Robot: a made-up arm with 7 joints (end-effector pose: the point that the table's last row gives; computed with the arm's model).
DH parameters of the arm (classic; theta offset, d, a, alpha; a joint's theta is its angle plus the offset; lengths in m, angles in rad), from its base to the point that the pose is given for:
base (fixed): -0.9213 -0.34 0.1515 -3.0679
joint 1: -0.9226 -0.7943 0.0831 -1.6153
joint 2: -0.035 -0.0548 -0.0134 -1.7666
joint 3: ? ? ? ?
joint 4: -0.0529 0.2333 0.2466 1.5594
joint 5: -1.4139 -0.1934 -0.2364 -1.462
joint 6: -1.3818 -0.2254 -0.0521 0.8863
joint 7: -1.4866 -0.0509 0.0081 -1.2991
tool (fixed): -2.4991 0.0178 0 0
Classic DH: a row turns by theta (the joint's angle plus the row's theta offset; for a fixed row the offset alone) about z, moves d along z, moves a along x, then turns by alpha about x.
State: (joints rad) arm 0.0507 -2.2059 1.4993 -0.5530 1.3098 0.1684 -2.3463
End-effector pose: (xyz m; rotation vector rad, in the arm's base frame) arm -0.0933 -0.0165 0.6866 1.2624 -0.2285 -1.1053
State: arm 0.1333 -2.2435 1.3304 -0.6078 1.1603 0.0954 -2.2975
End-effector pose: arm -0.0613 -0.0021 0.7090 0.9746 -0.3117 -1.0096
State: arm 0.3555 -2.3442 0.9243 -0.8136 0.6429 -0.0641 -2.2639
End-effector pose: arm 0.0810 0.1033 0.7635 0.0644 -0.3592 -0.7711
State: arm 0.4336 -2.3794 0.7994 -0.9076 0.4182 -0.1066 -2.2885
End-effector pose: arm 0.1549 0.1631 0.7556 -0.2964 -0.3233 -0.6894
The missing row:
joint 3: 0 -0.0552 -0.0239 -1.3749
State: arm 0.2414 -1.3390 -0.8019 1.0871 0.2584 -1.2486 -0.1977
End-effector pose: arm 0.1223 0.2634 0.3984 -0.4435 2.0441 0.4799
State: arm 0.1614 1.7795 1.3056 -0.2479 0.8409 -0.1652 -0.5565
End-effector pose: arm 0.4592 -0.1936 0.3398 -1.8046 -1.5407 1.7320
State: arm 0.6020 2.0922 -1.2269 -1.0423 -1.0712 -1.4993 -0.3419
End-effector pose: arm -0.2452 0.0437 0.8659 -1.8332 0.6997 2.2472
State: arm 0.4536 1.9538 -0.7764 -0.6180 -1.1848 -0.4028 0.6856
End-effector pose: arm -0.0101 0.0702 1.0244 1.5969 -2.2923 -0.4188
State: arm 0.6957 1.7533 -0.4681 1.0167 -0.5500 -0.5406 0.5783
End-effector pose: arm 0.6629 0.0585 0.5855 0.5746 -0.3734 -1.0569
